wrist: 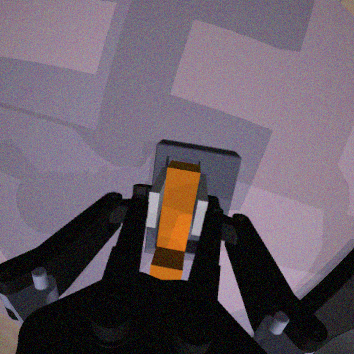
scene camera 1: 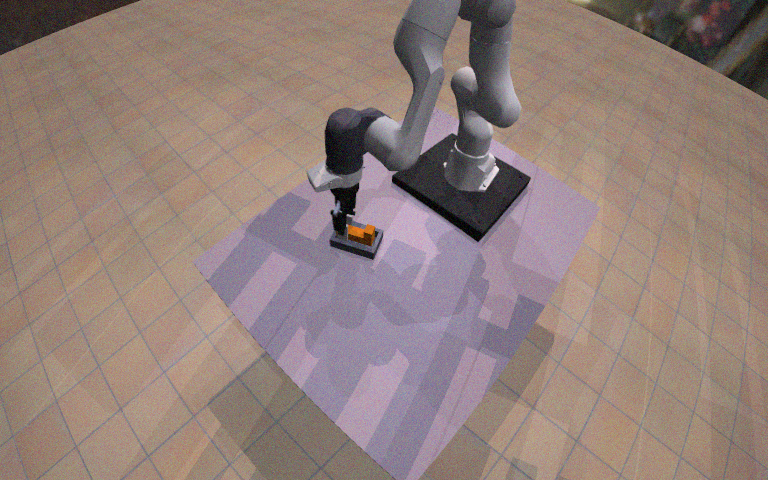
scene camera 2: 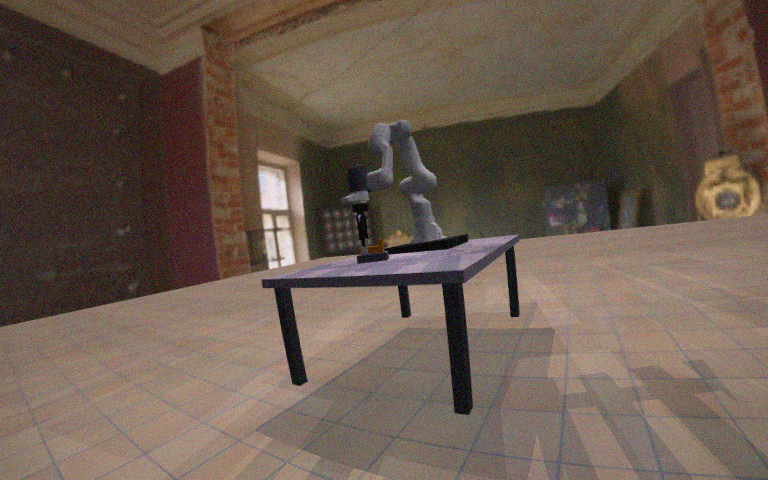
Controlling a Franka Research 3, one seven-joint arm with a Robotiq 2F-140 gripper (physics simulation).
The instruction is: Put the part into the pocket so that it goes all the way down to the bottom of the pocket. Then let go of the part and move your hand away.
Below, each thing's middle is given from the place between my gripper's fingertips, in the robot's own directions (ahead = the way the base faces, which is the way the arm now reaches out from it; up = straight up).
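Relative to the orange L-shaped part (wrist: 182, 178), my hand is 10 mm past it, 30 mm to the right of it and 30 mm below it.
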